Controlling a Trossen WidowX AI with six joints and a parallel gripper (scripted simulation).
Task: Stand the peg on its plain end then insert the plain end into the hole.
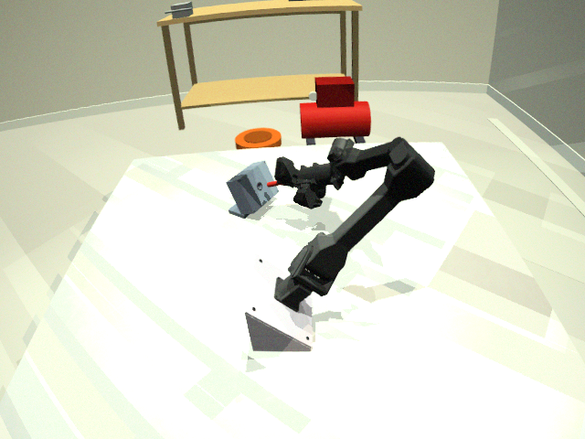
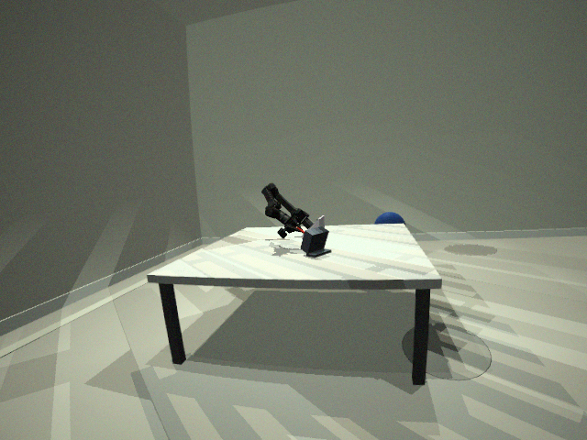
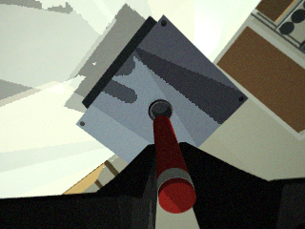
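The sloped grey panel is 8 cm to the left of my gripper tip, 4 cm below it and 4 cm ahead of it. Also, from my gripper tip: red peg 1 cm to the right, 1 cm behind, 1 cm above.
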